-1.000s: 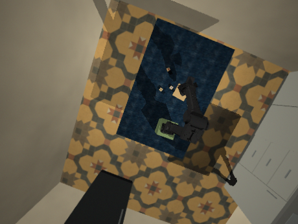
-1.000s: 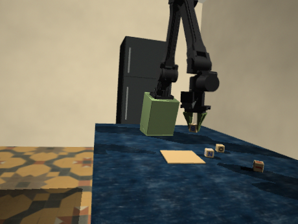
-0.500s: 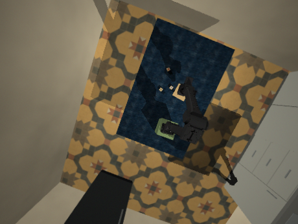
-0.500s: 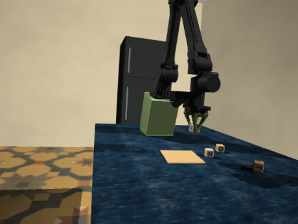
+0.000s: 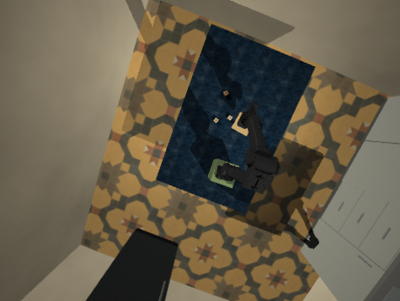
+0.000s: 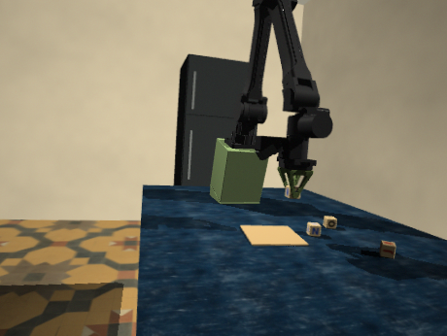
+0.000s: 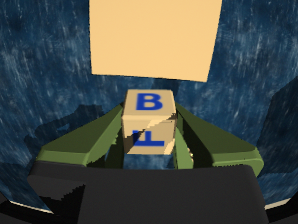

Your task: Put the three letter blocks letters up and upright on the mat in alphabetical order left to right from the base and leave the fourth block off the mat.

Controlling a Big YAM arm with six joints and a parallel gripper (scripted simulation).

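Now: the tan mat 11 cm below my hand, 4 cm to the right of it and 1 cm behind it.
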